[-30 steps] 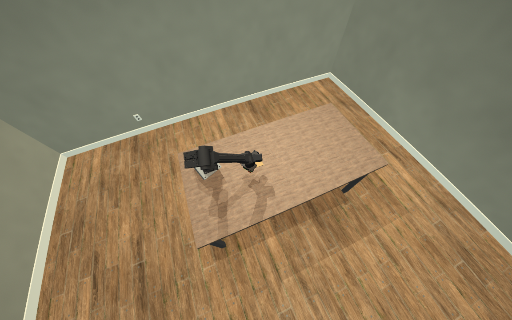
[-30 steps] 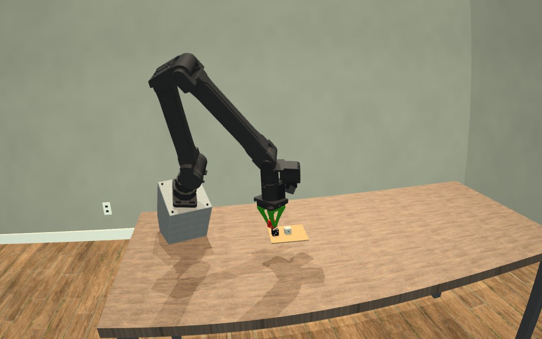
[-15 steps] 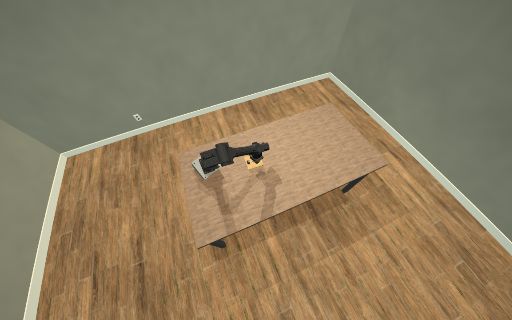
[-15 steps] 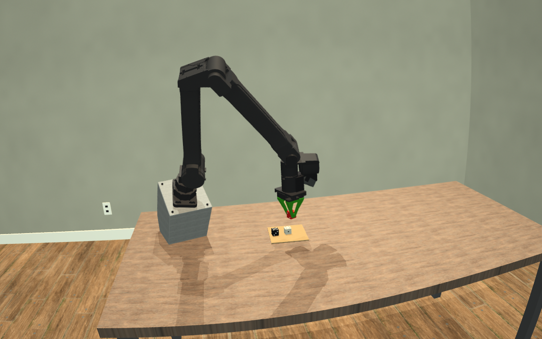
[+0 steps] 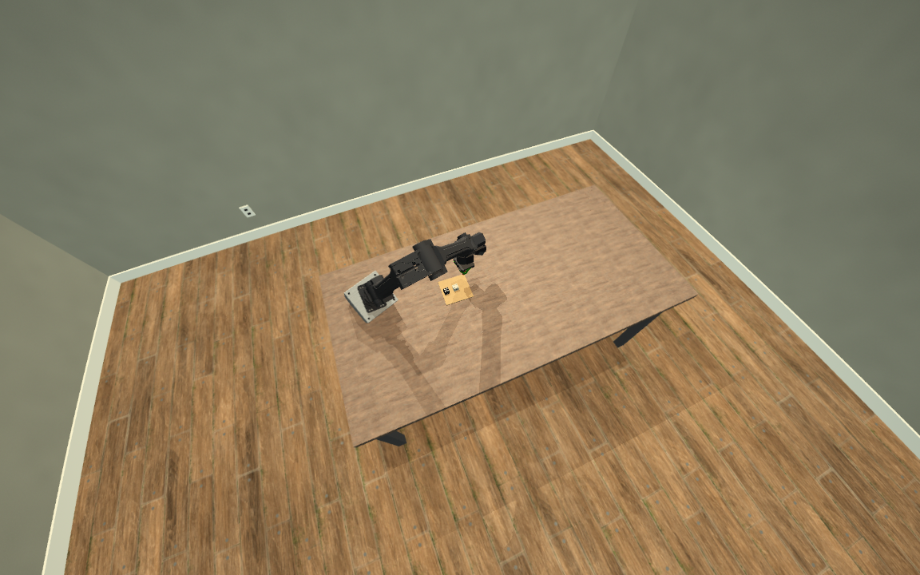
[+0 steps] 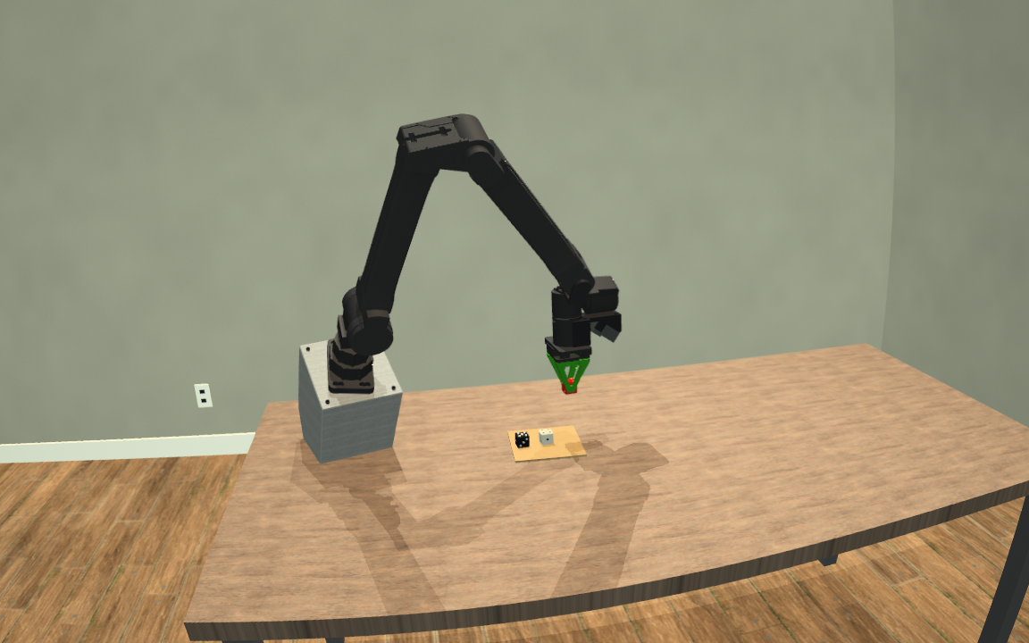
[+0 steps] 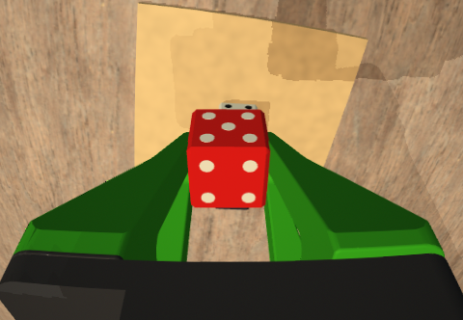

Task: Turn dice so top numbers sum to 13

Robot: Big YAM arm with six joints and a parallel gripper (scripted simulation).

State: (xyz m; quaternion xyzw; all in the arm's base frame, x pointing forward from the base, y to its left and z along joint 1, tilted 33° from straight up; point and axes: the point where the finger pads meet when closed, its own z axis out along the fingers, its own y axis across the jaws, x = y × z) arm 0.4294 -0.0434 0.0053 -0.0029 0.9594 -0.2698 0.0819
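Right now my hand is 5 cm past the white die and 10 cm above it. The rest, counted from my hand: tan mat (5 cm behind, 12 cm below); then black die (10 cm behind, 10 cm below); then red die (right at my hand).
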